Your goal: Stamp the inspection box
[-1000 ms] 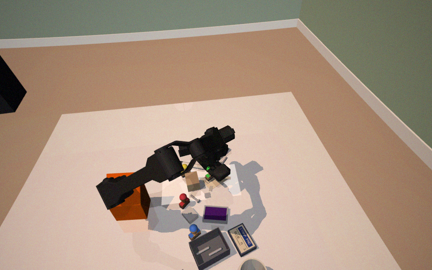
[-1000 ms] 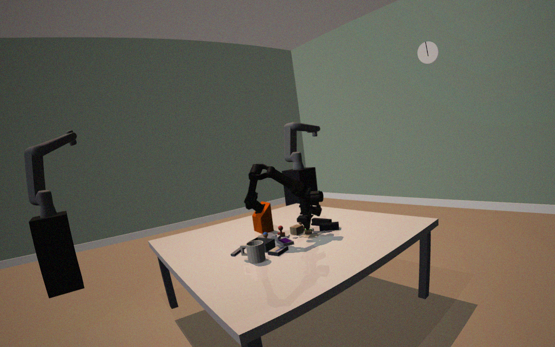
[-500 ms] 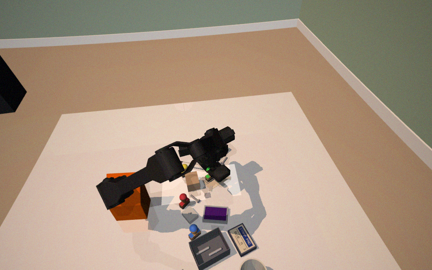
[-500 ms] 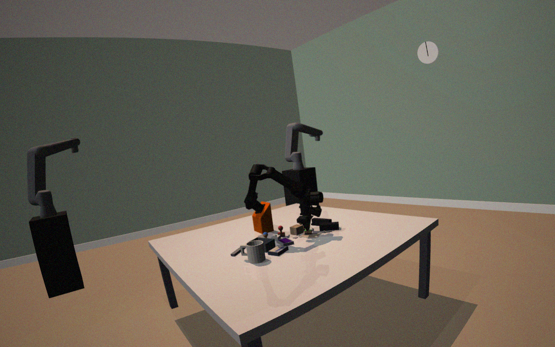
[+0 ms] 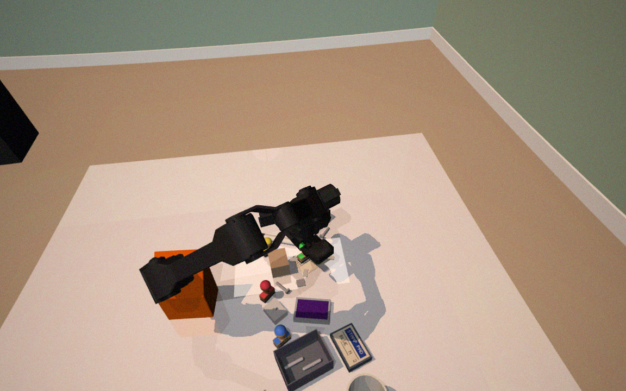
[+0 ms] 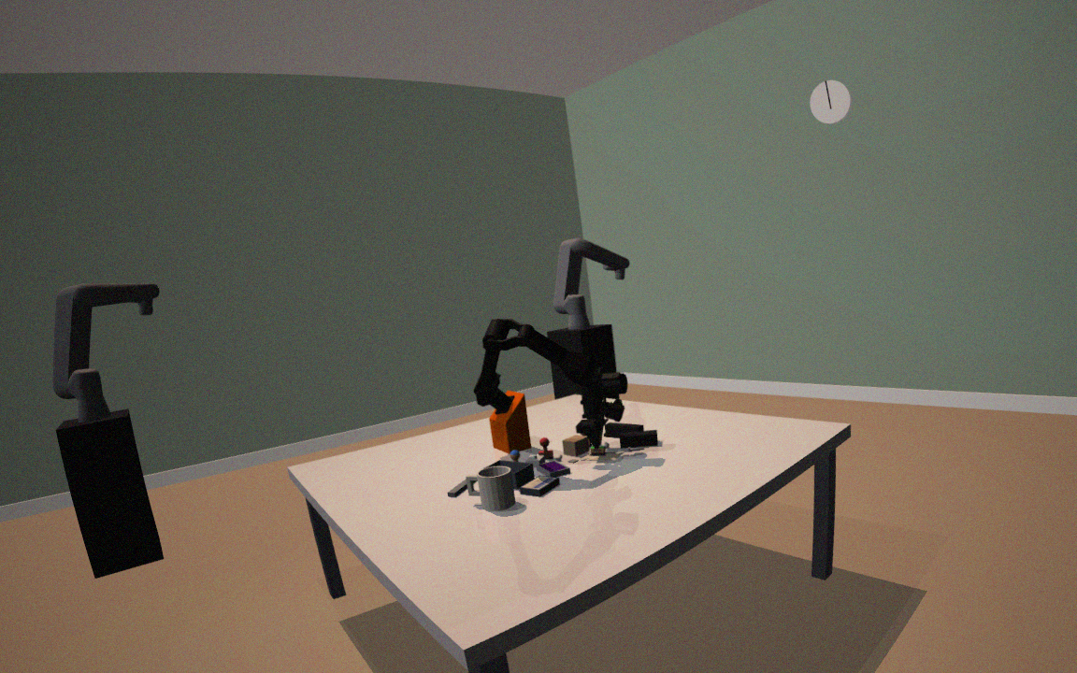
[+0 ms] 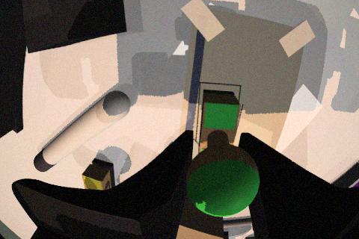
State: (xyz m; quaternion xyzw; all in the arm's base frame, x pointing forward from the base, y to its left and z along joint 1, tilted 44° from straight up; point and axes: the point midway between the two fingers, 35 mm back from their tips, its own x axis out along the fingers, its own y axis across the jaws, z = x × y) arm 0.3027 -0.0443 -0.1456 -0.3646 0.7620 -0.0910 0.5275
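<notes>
The green-knobbed PASS stamp is right at my gripper tip. Round my gripper tip: tan block: 80 mm behind, 10 mm to the right; tan card: 30 mm below, 20 mm ahead, 10 mm to the right; yellow-knobbed stamp: 100 mm behind, 50 mm to the left, 10 mm below.
</notes>
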